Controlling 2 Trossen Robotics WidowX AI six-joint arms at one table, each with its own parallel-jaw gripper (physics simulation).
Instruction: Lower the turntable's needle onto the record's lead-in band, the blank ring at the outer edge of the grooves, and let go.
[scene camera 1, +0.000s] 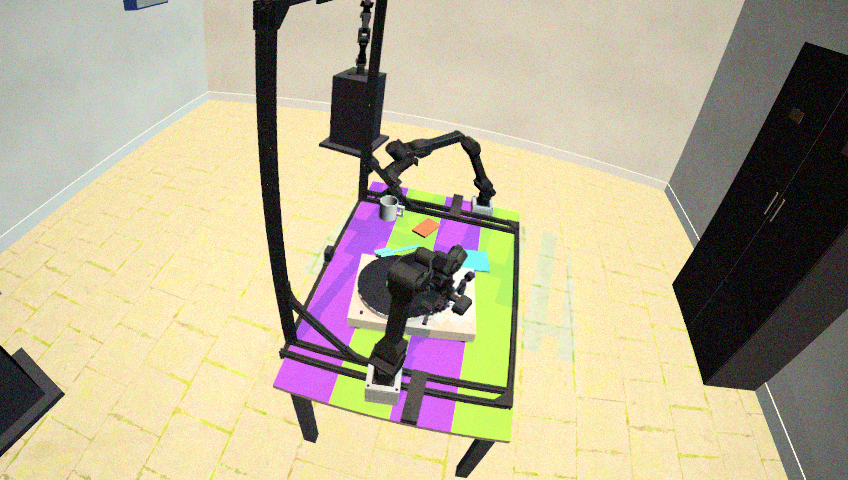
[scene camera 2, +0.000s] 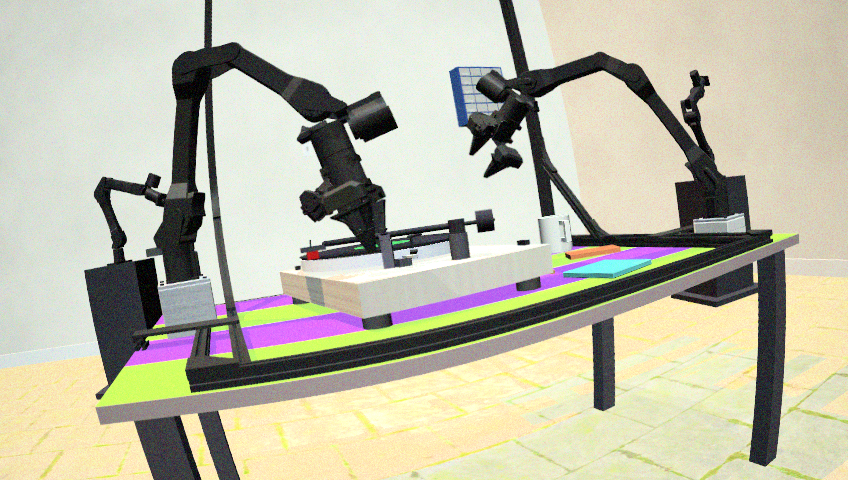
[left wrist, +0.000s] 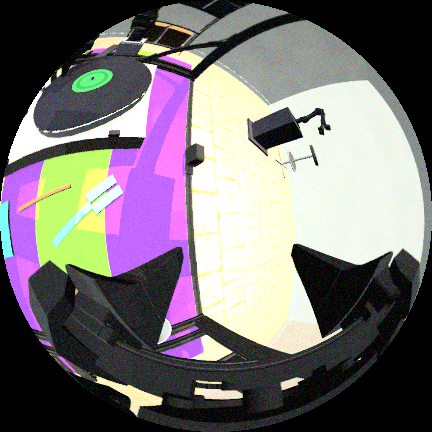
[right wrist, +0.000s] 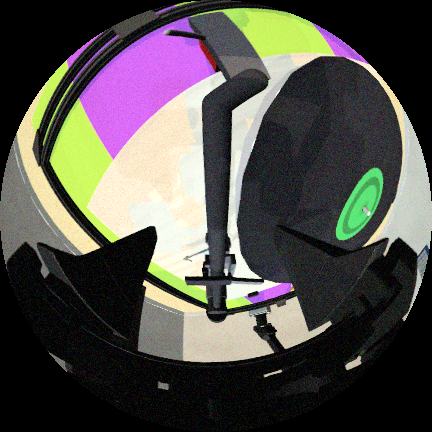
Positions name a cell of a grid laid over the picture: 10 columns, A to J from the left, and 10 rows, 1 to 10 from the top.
The left gripper (scene camera 2: F4) is open and holds nothing. Also in view: a white mug (scene camera 2: G5). The right gripper (scene camera 2: E6) is open and touches a black record (scene camera 1: E6).
The black record also shows in scene camera 2 (scene camera 2: E6) and in the left wrist view (left wrist: C2). The left gripper also shows in scene camera 1 (scene camera 1: E4) and in the left wrist view (left wrist: F6). The right gripper also shows in scene camera 1 (scene camera 1: F7) and in the right wrist view (right wrist: E6). The right wrist view misses the white mug, which is hidden by the right gripper.
